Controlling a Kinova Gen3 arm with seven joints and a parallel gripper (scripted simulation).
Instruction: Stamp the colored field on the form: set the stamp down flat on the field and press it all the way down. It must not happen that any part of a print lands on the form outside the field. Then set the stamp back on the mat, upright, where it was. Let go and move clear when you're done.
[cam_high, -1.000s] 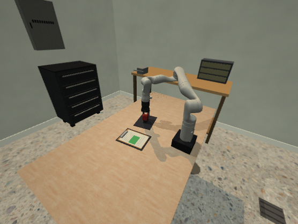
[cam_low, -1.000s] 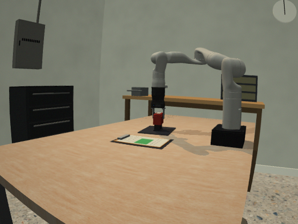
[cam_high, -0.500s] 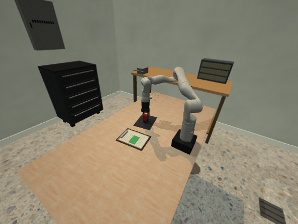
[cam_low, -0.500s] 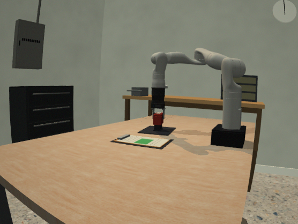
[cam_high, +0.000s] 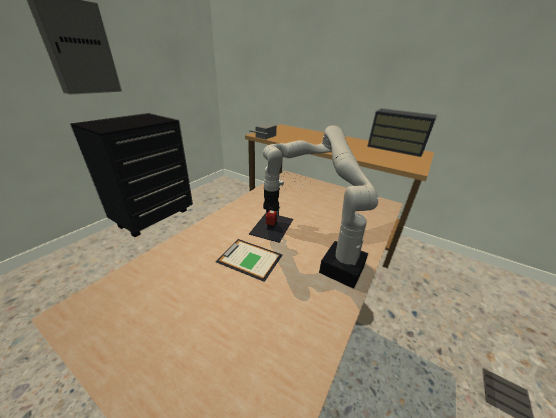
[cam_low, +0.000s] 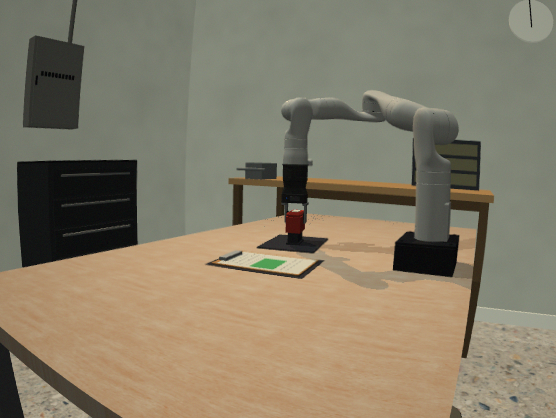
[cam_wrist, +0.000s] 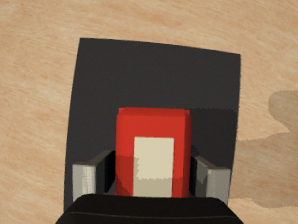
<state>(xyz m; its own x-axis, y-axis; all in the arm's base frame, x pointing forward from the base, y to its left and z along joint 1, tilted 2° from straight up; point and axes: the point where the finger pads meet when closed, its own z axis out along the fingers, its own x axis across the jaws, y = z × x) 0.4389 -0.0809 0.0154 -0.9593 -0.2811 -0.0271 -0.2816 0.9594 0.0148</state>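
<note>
The red stamp lies 30 mm below my hand. The rest, counted from my hand: clipboard: 280 mm to the left, 80 mm below, 50 mm behind; dark mat: 80 mm below.
</note>
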